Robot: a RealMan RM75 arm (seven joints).
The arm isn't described. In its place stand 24 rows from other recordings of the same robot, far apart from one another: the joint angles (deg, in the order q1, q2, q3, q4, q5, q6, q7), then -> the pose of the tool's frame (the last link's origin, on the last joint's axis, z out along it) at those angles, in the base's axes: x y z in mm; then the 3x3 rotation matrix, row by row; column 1 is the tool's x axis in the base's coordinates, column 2 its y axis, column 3 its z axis.
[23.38 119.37 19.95 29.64 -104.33 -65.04 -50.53] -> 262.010, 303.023, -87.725; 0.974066, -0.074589, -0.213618; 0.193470, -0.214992, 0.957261; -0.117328, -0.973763, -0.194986
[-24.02 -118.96 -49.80 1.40 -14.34 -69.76 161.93] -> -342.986, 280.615, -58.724; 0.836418, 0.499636, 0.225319; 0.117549, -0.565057, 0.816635; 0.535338, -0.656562, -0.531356
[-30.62 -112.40 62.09 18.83 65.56 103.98 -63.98] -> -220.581, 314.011, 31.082; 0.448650, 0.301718, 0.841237; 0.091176, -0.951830, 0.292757; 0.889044, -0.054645, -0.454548
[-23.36 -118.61 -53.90 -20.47 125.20 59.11 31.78] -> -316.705, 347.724, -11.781; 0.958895, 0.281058, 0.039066; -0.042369, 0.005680, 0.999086; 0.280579, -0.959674, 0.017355
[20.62 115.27 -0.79 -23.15 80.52 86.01 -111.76] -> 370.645, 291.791, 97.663; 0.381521, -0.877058, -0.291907; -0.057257, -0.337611, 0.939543; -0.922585, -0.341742, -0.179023
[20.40 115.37 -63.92 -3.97 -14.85 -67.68 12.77] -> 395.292, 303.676, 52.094; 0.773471, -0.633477, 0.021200; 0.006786, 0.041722, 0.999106; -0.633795, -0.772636, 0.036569
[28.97 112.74 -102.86 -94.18 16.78 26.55 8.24] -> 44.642, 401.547, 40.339; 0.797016, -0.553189, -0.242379; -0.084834, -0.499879, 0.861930; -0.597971, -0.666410, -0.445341
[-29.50 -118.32 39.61 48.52 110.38 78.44 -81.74] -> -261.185, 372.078, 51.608; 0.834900, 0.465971, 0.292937; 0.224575, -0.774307, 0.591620; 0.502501, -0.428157, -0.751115
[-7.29 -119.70 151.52 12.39 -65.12 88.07 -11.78] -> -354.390, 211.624, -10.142; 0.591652, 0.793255, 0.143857; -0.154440, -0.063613, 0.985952; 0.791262, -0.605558, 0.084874
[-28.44 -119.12 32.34 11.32 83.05 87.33 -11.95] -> -273.485, 321.577, -8.559; 0.779056, 0.196203, 0.595463; -0.393345, -0.586632, 0.707914; 0.488212, -0.785727, -0.379843
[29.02 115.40 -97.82 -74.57 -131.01 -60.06 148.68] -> 162.165, 358.462, -50.317; 0.836481, -0.523284, 0.162705; -0.543961, -0.756922, 0.362181; -0.066369, -0.391463, -0.917797
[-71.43 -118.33 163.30 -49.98 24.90 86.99 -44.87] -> -225.838, 415.472, 59.663; 0.911075, -0.231345, -0.341206; -0.153371, -0.958492, 0.240355; -0.382648, -0.166651, -0.908740
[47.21 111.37 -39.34 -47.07 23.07 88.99 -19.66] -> 256.103, 401.922, 72.920; 0.098140, -0.943060, 0.317815; -0.975809, -0.028499, 0.216760; -0.195360, -0.331400, -0.923043
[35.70 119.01 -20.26 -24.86 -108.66 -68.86 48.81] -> 288.318, 384.507, 12.151; 0.850986, -0.429167, -0.302718; -0.062935, -0.655577, 0.752501; -0.521404, -0.621317, -0.584897
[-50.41 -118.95 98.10 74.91 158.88 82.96 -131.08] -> -88.195, 382.802, -41.840; 0.805255, -0.233973, -0.544813; -0.004363, -0.921164, 0.389150; -0.592913, -0.310988, -0.742792
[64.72 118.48 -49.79 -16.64 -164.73 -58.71 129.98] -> 205.312, 426.167, -67.920; 0.708792, -0.528294, 0.467462; -0.662397, -0.726328, 0.183516; 0.242580, -0.439720, -0.864755
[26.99 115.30 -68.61 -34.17 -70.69 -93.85 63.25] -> 204.678, 318.386, 7.585; 0.631622, -0.194362, -0.750518; -0.002169, -0.968504, 0.248988; -0.775273, -0.155638, -0.612150
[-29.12 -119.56 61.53 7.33 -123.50 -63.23 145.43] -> -305.877, 334.997, -54.070; 0.746059, 0.602027, 0.284533; 0.164422, -0.580627, 0.797394; 0.645261, -0.548119, -0.532169
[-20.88 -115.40 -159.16 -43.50 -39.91 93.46 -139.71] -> -374.020, 257.231, 55.337; -0.193688, 0.980047, 0.044635; 0.903978, 0.160607, 0.396268; 0.381193, 0.117101, -0.917049
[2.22 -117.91 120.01 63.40 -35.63 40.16 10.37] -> -251.837, 294.602, -14.838; 0.642857, 0.753773, 0.136238; -0.042893, -0.142156, 0.988915; 0.764785, -0.641574, -0.059054
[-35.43 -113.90 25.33 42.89 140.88 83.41 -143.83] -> -314.246, 361.945, 63.848; 0.009364, 0.999885, -0.011949; 0.893880, -0.003013, 0.448296; 0.448208, -0.014879, -0.893805
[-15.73 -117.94 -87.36 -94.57 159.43 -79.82 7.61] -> -220.885, 314.377, 13.438; 0.550592, 0.632422, -0.544877; 0.833778, -0.384751, 0.395956; 0.040769, -0.672316, -0.739141
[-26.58 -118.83 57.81 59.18 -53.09 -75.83 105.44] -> -263.105, 356.793, 17.218; 0.999345, 0.007352, -0.035431; 0.020798, -0.917944, 0.396164; -0.029611, -0.396641, -0.917496
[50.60 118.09 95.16 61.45 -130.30 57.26 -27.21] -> 65.005, 430.259, -41.297; 0.820507, -0.571381, 0.017077; -0.516861, -0.728794, 0.449126; -0.244176, -0.377338, -0.893305
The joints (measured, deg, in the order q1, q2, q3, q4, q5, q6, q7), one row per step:
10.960, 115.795, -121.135, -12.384, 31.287, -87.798, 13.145
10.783, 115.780, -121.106, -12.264, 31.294, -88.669, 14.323
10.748, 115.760, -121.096, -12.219, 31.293, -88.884, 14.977
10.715, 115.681, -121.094, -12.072, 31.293, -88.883, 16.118
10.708, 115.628, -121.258, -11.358, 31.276, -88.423, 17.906
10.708, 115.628, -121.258, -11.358, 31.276, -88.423, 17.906
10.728, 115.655, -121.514, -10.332, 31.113, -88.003, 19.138
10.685, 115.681, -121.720, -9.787, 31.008, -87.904, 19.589
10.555, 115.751, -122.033, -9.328, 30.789, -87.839, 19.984
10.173, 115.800, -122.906, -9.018, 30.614, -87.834, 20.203
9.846, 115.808, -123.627, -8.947, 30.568, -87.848, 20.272
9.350, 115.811, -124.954, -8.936, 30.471, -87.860, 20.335
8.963, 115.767, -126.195, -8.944, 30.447, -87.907, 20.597
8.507, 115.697, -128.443, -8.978, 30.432, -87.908, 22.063
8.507, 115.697, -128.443, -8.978, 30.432, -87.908, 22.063
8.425, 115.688, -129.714, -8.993, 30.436, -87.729, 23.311
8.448, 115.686, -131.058, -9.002, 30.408, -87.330, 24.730
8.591, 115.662, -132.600, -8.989, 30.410, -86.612, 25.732
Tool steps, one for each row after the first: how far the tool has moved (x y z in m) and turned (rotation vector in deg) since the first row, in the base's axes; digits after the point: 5 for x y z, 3 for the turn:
-0.00041, -0.00196, 0.00138, 0.083, 1.131, 0.540
-0.00043, -0.00241, 0.00183, -0.015, 1.727, 0.699
0.00055, -0.00285, 0.00240, -0.398, 2.644, 0.636
0.00415, -0.00410, 0.00185, -1.512, 3.800, -0.124
0.00415, -0.00410, 0.00185, -1.512, 3.800, -0.124
0.00812, -0.00609, 0.00039, -2.700, 4.275, -1.021
0.01006, -0.00764, -0.00051, -3.282, 4.340, -1.426
0.01154, -0.00971, -0.00222, -4.005, 4.393, -1.729
0.01284, -0.01340, -0.00515, -5.067, 4.265, -1.924
0.01347, -0.01609, -0.00719, -5.773, 4.163, -1.985
0.01379, -0.02018, -0.01094, -7.046, 3.968, -1.908
0.01389, -0.02353, -0.01394, -8.218, 3.973, -1.745
0.01319, -0.02813, -0.01947, -10.665, 4.947, -1.294
0.01319, -0.02813, -0.01947, -10.665, 4.947, -1.294
0.01242, -0.02967, -0.02298, -12.262, 5.889, -1.060
0.01159, -0.03063, -0.02707, -14.107, 6.923, -0.915
0.01099, -0.03103, -0.03183, -16.117, 7.412, -0.922

